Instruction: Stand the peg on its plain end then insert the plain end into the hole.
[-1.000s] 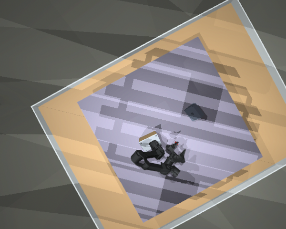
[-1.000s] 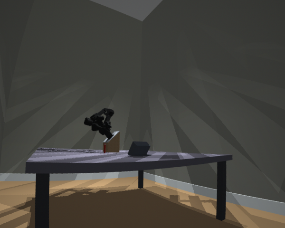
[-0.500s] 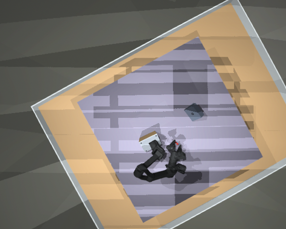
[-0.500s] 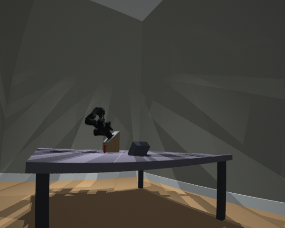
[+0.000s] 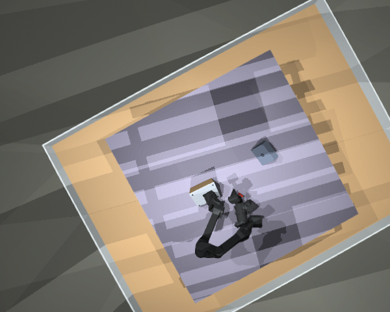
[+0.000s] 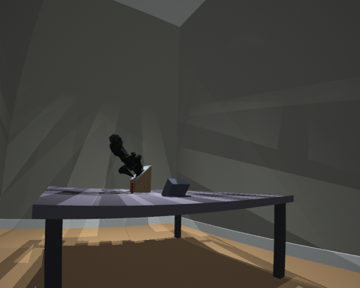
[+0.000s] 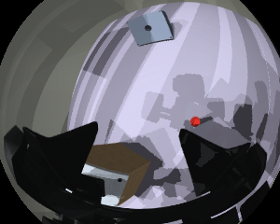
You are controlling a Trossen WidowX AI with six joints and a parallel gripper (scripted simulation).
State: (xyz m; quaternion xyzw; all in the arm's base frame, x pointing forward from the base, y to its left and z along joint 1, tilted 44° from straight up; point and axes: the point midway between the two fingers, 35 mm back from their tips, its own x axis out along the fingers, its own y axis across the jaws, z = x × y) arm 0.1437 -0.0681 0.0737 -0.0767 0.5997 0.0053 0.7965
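My gripper tip is now 80 mm above the red peg, 50 mm to the left of it and 20 mm short of it. The rest, counted from my gripper tip: sloped panel (300 mm ahead, 110 mm to the left, 90 mm below).
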